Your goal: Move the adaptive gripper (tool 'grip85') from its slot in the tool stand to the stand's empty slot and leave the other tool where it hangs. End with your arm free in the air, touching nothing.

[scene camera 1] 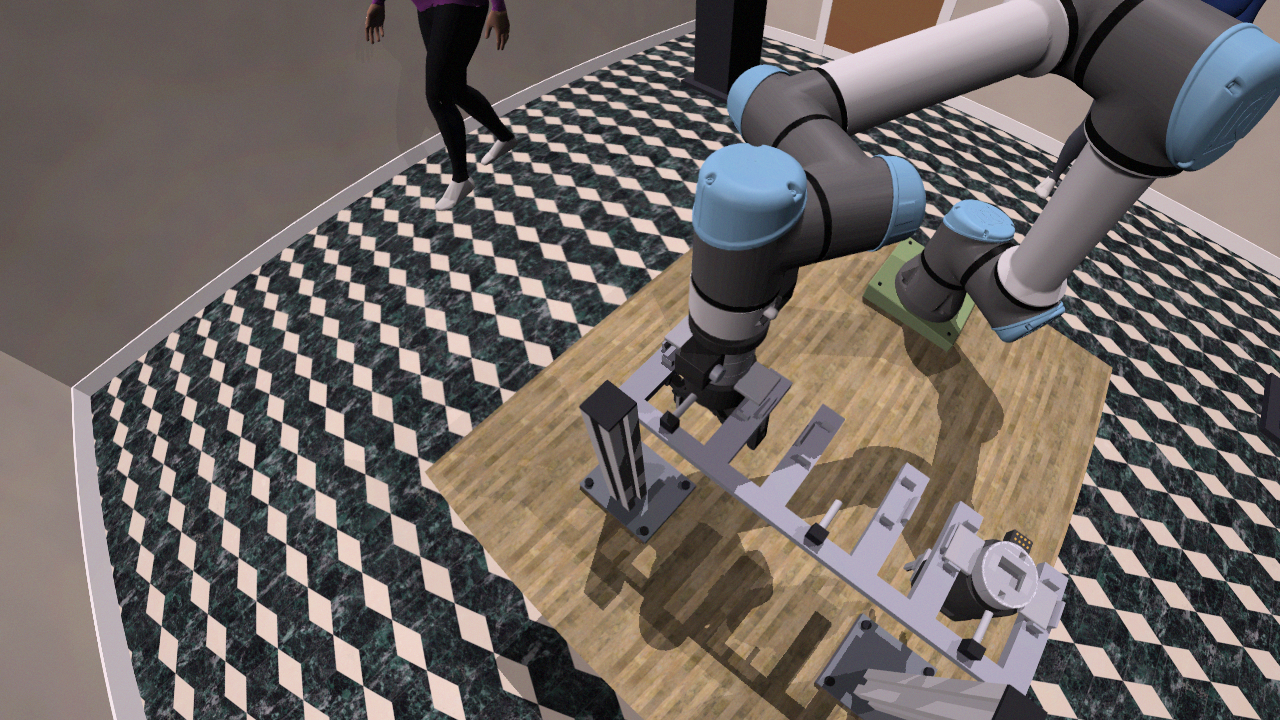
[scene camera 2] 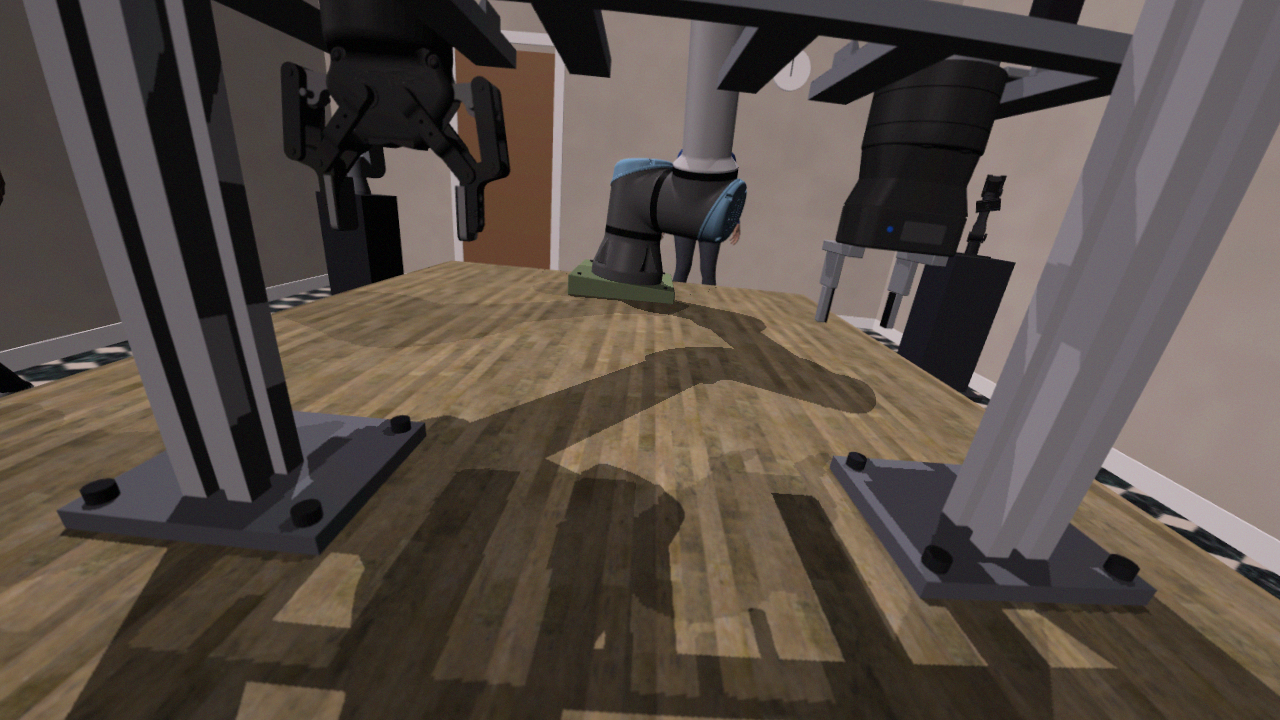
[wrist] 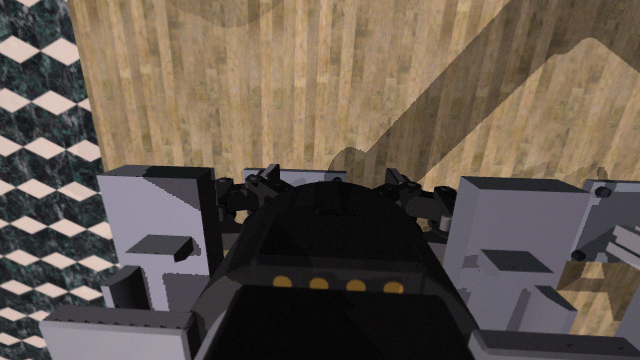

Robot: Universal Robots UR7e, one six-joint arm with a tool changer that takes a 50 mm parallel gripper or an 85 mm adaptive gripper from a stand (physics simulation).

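Where they show: arm's base, origin of its link: (scene camera 1: pixel 926 292) (scene camera 2: pixel 626 276).
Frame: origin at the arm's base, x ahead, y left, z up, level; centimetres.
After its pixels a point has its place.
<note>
The adaptive gripper (scene camera 1: pixel 718 413) (scene camera 2: pixel 405 219) (wrist: pixel 334 175) is on the arm's wrist, upright, fingers down, open and empty. It is at the end slot of the tool stand (scene camera 1: pixel 776 506) {x 66.4, y 7.6, z 24.9 cm} (scene camera 2: pixel 850 22) {x 65.9, y 20.0, z 23.7 cm} on the left in both scene views, its body between two prongs. In the wrist view its side plates show nearer the camera than the left prong (wrist: pixel 135 200) {x 57.5, y -13.2, z 24.9 cm} and the right prong (wrist: pixel 525 215) {x 55.9, y -2.0, z 24.9 cm}; whether they rest on them I cannot tell. The middle slot is empty. The other tool, the parallel gripper (scene camera 1: pixel 1004 577) (scene camera 2: pixel 926 179), hangs in the far right slot.
The stand's left post (scene camera 1: pixel 613 447) {x 74.1, y -7.8, z 24.0 cm} (scene camera 2: pixel 201 268) {x 73.4, y -7.9, z 10.7 cm} is close to the gripper. The right post (scene camera 2: pixel 1065 295) {x 65.4, y 33.8, z 13.0 cm} stands near the parallel gripper. The arm's green base (scene camera 1: pixel 913 300) {x 7.3, y -0.6, z 2.5 cm} (scene camera 2: pixel 622 284) {x 8.2, y 0.7, z -0.3 cm} is on the wooden table top behind the stand. A person (scene camera 1: pixel 452 80) stands on the floor beyond the table.
</note>
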